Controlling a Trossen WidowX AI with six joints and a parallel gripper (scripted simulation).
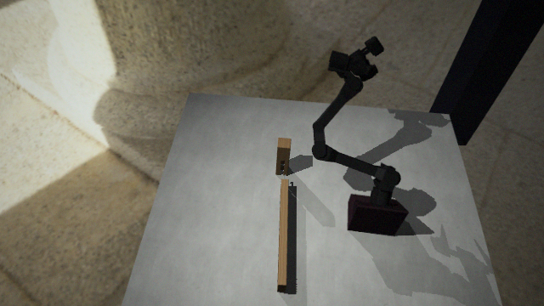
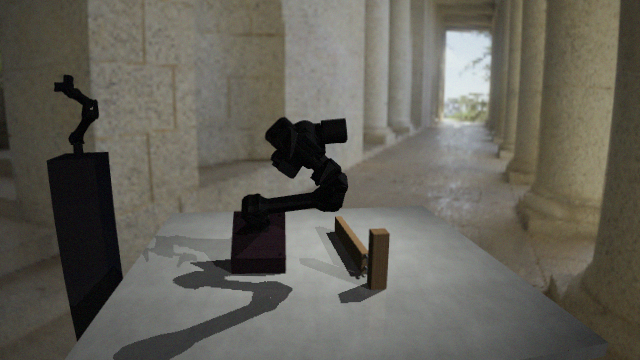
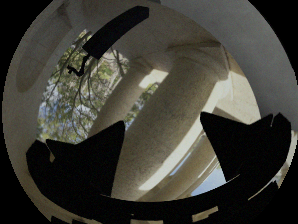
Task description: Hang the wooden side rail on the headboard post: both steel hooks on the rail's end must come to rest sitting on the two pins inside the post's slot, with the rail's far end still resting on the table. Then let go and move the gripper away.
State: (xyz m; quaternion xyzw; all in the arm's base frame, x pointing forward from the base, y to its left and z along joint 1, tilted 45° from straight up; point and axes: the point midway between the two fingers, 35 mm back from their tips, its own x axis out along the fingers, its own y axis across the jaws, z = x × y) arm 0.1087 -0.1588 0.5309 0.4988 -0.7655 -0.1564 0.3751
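Now: gripper tip 27 cm short of the wooden headboard post, 27 cm to the right of it and 34 cm above it.
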